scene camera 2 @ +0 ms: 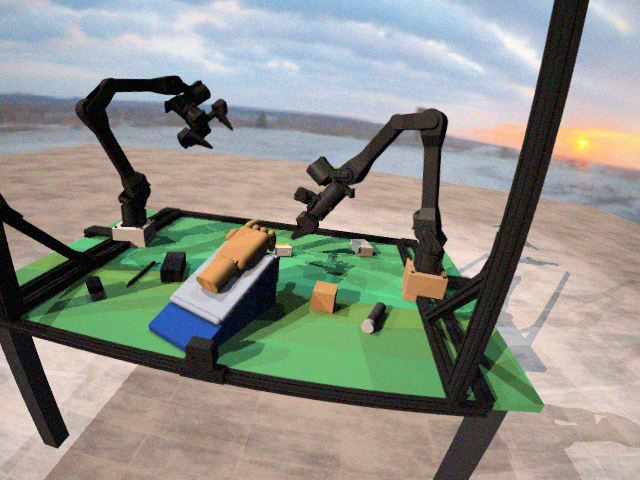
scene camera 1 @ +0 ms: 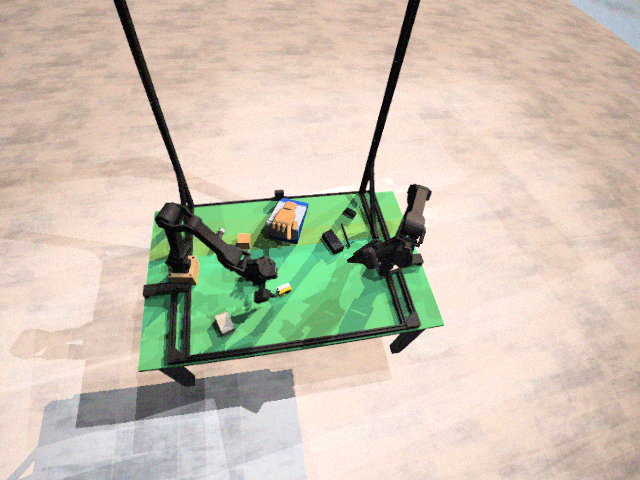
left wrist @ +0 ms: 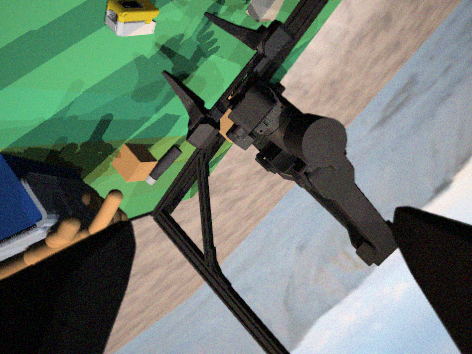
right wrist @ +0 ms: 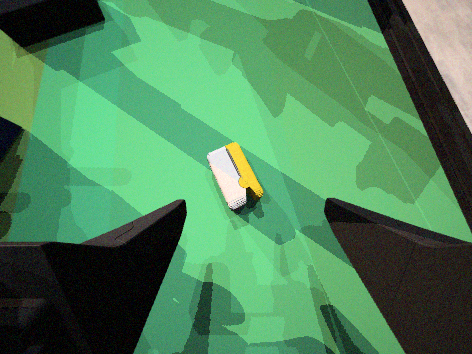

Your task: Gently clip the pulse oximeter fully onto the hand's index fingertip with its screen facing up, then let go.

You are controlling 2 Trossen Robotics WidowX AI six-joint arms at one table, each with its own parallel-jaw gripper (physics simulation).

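Frame: origin at the left arm's base, x ahead, y left, z up, level; metres.
Seen in the pictures: left gripper, fingertip midpoint: (scene camera 2: 222,138) (scene camera 1: 350,257) (left wrist: 264,227); right gripper, fingertip midpoint: (scene camera 2: 295,233) (scene camera 1: 275,286) (left wrist: 183,43) (right wrist: 255,205); left arm's base, link origin: (scene camera 2: 134,223); right arm's base, link origin: (scene camera 2: 426,268) (scene camera 1: 181,266).
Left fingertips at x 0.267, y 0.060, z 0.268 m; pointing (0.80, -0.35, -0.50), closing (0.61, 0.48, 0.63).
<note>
Offsets run from my left fingertips to a thing's middle. "spot": to the spot under its first point.
The pulse oximeter @(dx +0.204, dy -0.102, dz -0.311 m) (scene camera 1: 283,288) (scene camera 2: 283,250) (left wrist: 131,17) (right wrist: 227,177), white with a yellow half, lies on the green table; its dark screen patch shows in the left wrist view. The tan hand (scene camera 1: 285,215) (scene camera 2: 240,253) (left wrist: 106,212) rests on a blue wedge @(spot: dx +0.005, dy -0.516, dz -0.298 m) (scene camera 2: 180,325) with a pale pad, its index finger (scene camera 1: 288,230) extended. My right gripper (scene camera 1: 270,296) (scene camera 2: 297,234) (left wrist: 183,43) (right wrist: 255,205) is open and empty, low above the table beside the oximeter, which appears beyond and between its fingertips. My left gripper (scene camera 1: 351,259) (scene camera 2: 221,137) (left wrist: 264,227) is open, empty and high, away from both.
An orange cube @(dx +0.297, dy -0.384, dz -0.302 m) (scene camera 1: 243,240) (scene camera 2: 324,297) and a dark cylinder @(dx +0.403, dy -0.444, dz -0.314 m) (scene camera 2: 376,312) lie right of the wedge in scene camera 2. A black box @(dx -0.085, dy -0.252, dz -0.310 m) (scene camera 1: 332,241) (scene camera 2: 173,267), pen @(dx -0.164, dy -0.279, dz -0.323 m) (scene camera 2: 141,273) and small black object @(dx -0.235, dy -0.380, dz -0.311 m) (scene camera 2: 95,288) lie left of it. A pale block @(dx +0.469, dy -0.044, dz -0.312 m) (scene camera 1: 224,322) lies near the frame rail (scene camera 1: 299,342).
</note>
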